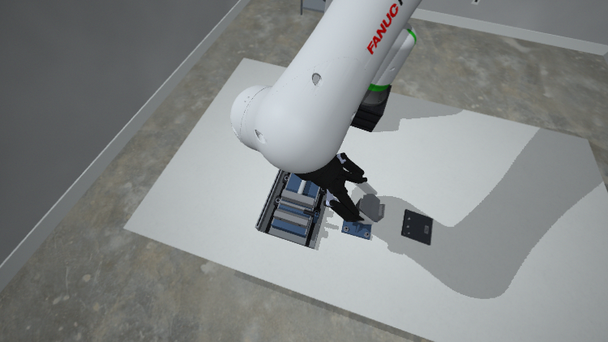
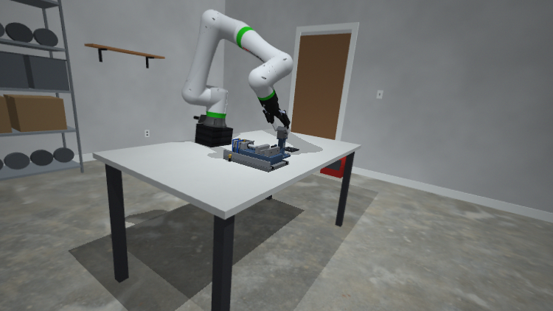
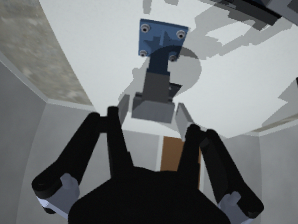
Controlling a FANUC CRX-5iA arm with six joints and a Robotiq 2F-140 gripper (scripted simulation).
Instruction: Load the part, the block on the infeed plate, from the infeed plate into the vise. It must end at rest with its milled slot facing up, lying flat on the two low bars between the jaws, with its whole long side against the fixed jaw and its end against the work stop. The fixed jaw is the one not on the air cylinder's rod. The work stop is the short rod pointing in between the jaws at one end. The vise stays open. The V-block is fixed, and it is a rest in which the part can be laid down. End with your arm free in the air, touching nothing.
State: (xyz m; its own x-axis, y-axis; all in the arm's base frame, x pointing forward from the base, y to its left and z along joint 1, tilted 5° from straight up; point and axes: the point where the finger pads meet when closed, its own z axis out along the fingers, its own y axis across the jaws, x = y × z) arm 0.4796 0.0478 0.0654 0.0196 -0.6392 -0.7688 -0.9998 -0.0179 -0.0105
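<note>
The part lies 1 cm to the left of my hand and 2 cm below it. From my hand the other things lie so: air cylinder rod (5 cm behind, 18 cm to the right, 10 cm below); vise (3 cm behind, 18 cm to the right, 13 cm below); air cylinder (12 cm behind, 18 cm to the right, 10 cm below).
</note>
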